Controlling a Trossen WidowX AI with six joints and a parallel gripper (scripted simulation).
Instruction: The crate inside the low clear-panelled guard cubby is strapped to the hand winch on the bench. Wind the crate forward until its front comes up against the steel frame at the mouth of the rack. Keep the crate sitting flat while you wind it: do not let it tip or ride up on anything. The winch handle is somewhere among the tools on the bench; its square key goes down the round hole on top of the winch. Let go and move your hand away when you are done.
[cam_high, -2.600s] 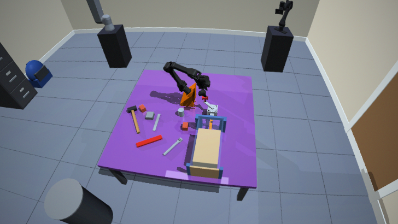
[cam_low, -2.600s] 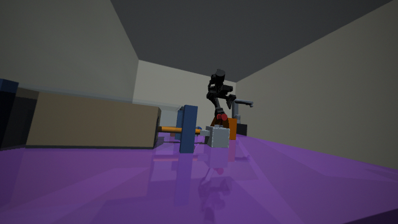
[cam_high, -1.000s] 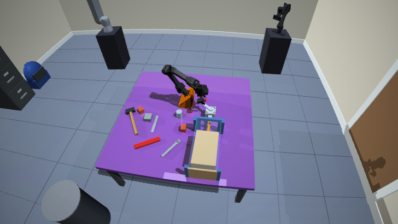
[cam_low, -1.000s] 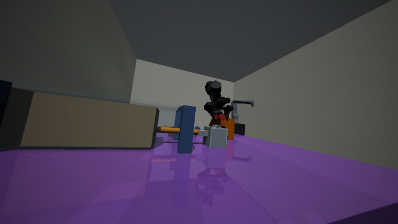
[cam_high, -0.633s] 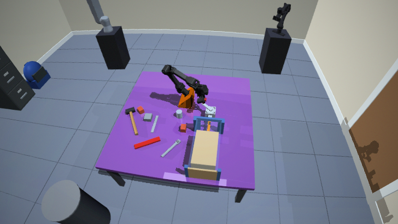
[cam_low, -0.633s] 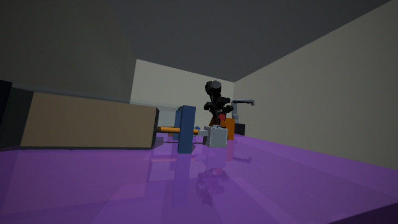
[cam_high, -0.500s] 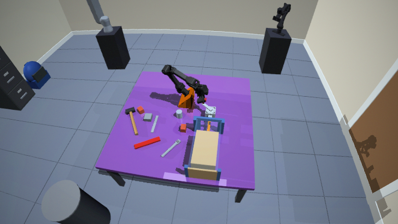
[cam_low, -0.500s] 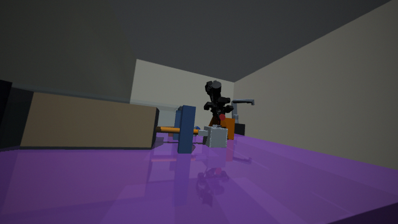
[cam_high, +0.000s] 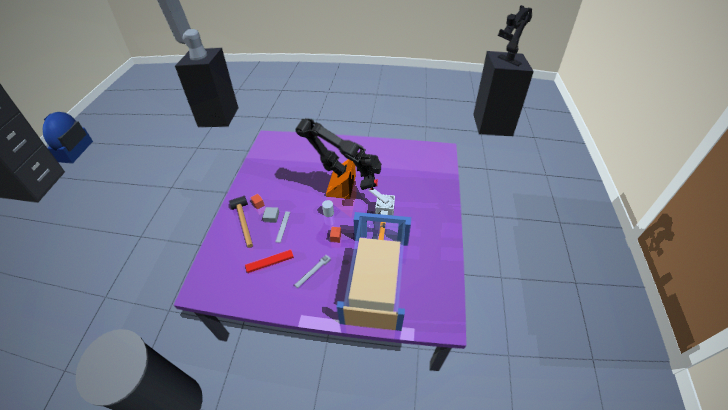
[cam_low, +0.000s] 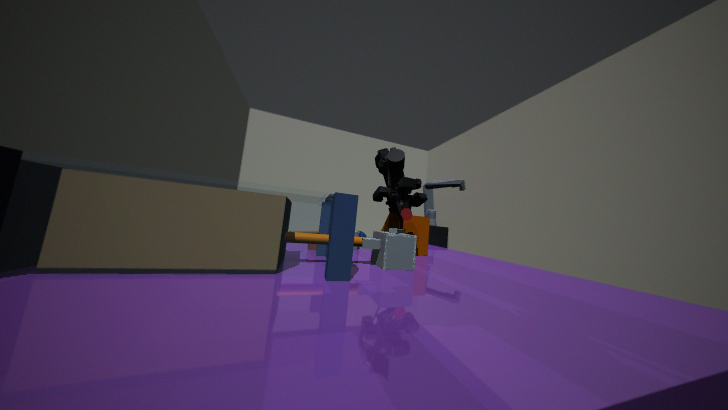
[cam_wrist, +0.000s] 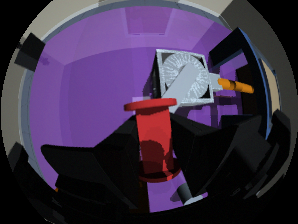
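Right now my gripper tip is 5 cm short of the grey winch, 5 cm to the right of it and 10 cm above it. The rest, counted from my gripper tip: grey bar 19 cm ahead, 46 cm to the right, 13 cm below; winch handle 3 cm ahead, 1 cm to the left, 3 cm below; red knob 2 cm to the right.
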